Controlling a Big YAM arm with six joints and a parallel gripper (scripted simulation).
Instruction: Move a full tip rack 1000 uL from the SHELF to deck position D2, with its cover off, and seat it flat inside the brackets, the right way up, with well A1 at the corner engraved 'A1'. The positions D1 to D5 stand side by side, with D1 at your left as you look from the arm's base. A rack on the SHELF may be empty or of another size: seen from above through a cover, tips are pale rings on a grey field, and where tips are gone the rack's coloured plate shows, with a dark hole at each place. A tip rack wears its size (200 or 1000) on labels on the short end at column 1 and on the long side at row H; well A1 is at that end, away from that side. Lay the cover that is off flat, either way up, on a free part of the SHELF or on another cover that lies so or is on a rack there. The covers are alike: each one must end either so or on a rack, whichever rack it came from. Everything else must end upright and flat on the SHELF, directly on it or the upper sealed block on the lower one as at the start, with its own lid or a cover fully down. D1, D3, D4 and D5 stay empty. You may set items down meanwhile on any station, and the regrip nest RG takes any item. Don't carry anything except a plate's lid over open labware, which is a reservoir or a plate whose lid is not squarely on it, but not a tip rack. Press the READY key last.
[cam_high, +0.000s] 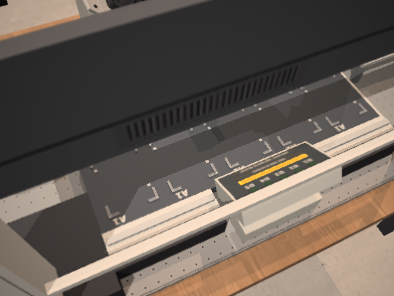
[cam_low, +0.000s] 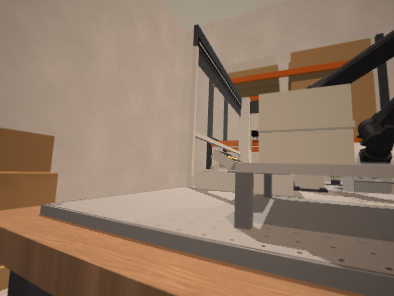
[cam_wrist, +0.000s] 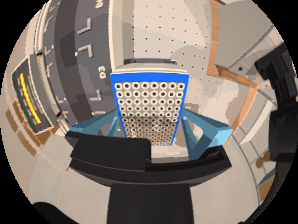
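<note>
The blue tip rack is 1 cm to the right of my hand, 1 cm below it and 1 cm ahead of it. Also, from my hand: clear rack cover: 40 cm to the left, 1 cm below, 1 cm ahead; frame post: 31 cm ahead, 29 cm to the left, 15 cm above; shelf: 45 cm to the left, 16 cm behind, 3 cm below.
</note>
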